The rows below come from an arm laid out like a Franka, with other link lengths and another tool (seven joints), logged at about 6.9 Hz.
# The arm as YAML. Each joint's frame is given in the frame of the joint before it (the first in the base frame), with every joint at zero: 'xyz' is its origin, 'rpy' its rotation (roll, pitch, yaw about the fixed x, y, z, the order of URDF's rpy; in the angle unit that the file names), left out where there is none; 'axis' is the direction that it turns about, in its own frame. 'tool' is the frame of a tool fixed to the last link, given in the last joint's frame.
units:
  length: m
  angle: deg
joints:
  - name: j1
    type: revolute
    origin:
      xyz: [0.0, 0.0, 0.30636]
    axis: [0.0, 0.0, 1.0]
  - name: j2
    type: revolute
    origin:
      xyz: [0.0, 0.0, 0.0]
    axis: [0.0, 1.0, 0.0]
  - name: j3
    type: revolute
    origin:
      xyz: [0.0, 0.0, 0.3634]
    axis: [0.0, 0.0, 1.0]
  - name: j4
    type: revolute
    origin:
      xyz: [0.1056, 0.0, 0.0]
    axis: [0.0, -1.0, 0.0]
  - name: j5
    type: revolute
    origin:
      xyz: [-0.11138, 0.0, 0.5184]
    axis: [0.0, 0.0, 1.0]
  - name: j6
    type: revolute
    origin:
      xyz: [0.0, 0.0, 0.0]
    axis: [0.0, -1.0, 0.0]
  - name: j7
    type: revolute
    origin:
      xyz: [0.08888, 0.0, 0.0]
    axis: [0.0, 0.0, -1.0]
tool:
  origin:
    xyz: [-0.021, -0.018, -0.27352]
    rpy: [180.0, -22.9, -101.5]
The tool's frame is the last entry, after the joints.
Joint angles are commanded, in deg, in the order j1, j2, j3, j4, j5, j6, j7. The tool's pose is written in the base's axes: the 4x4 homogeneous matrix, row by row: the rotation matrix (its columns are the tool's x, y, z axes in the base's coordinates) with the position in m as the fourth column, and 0 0 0 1 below. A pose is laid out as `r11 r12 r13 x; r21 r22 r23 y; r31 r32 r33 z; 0 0 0 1`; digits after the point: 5 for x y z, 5 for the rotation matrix.
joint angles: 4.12 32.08 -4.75 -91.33 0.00 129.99 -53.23
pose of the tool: 0.56490 -0.74016 0.36476 0.89838; -0.66576 -0.66999 -0.32845 -0.03494; 0.48749 -0.05731 -0.87125 0.10719; 0 0 0 1
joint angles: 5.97 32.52 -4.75 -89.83 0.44 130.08 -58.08
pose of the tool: 0.62809 -0.65864 0.41435 0.91178; -0.59593 -0.74956 -0.28815 -0.00345; 0.50037 -0.06594 -0.86330 0.11680; 0 0 0 1
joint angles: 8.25 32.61 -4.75 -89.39 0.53 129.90 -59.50
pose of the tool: 0.66363 -0.60943 0.43380 0.91407; -0.55373 -0.79011 -0.26290 0.03357; 0.50297 -0.06574 -0.86180 0.11983; 0 0 0 1
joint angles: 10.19 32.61 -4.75 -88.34 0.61 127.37 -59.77
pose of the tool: 0.69648 -0.58125 0.42078 0.90898; -0.52778 -0.81224 -0.24841 0.06473; 0.48616 -0.04907 -0.87249 0.12567; 0 0 0 1
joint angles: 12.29 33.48 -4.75 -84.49 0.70 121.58 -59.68
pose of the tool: 0.73675 -0.55508 0.38611 0.90472; -0.50113 -0.83162 -0.23933 0.09953; 0.45394 -0.01716 -0.89087 0.14185; 0 0 0 1
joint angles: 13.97 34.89 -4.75 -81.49 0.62 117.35 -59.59
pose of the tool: 0.77028 -0.53150 0.35239 0.89868; -0.47562 -0.84692 -0.23774 0.12632; 0.42480 0.01552 -0.90515 0.14417; 0 0 0 1
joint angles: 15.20 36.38 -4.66 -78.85 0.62 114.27 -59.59
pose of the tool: 0.79458 -0.51107 0.32778 0.89480; -0.45486 -0.85867 -0.23619 0.14767; 0.40216 0.03857 -0.91475 0.14360; 0 0 0 1
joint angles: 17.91 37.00 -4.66 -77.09 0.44 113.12 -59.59
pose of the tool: 0.81578 -0.46817 0.33959 0.89141; -0.41378 -0.88267 -0.22289 0.19105; 0.40410 0.04131 -0.91378 0.15075; 0 0 0 1
